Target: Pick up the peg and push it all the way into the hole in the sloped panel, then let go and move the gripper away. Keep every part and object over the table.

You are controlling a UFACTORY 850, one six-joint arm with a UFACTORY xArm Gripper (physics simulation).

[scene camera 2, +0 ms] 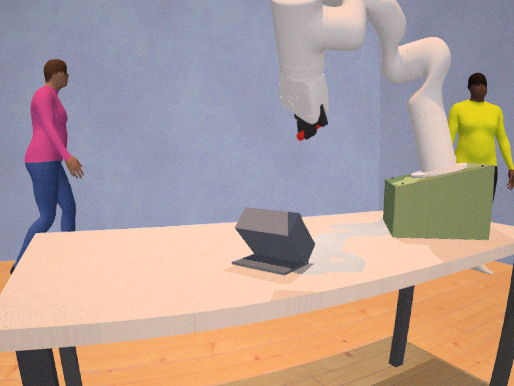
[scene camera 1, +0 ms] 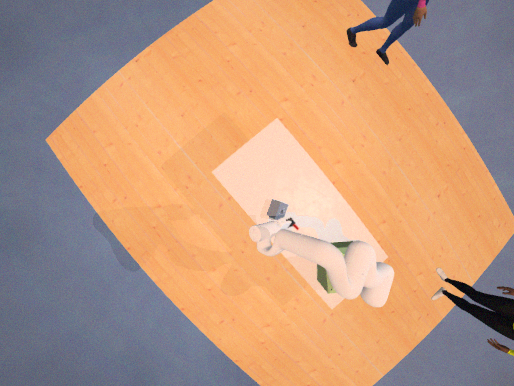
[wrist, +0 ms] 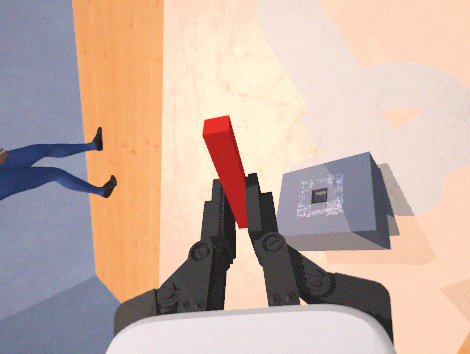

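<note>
The red square peg point(scene camera 1: 296, 227) point(scene camera 2: 300, 136) point(wrist: 223, 160) is held between the black fingers of my gripper point(scene camera 1: 291, 222) point(scene camera 2: 310, 129) point(wrist: 239, 190), which is shut on it. The peg is tilted in the grip, its long end reaching out past the fingertips. The grey block with the sloped panel point(scene camera 1: 276, 209) point(scene camera 2: 265, 222) point(wrist: 350, 200) stands on the table. Its small square hole point(wrist: 319, 195), ringed by pale marks, is open and shows right of the fingers in the wrist view. Gripper and peg are in the air, well above the block and apart from it.
The pale table point(scene camera 1: 270, 155) point(scene camera 2: 125, 280) carries the block and the green base point(scene camera 1: 325, 280) point(scene camera 2: 440, 210) of the arm. One person point(scene camera 2: 50, 125) in pink and another point(scene camera 2: 477, 130) in yellow are beyond the table. Arm shadows lie near the block.
</note>
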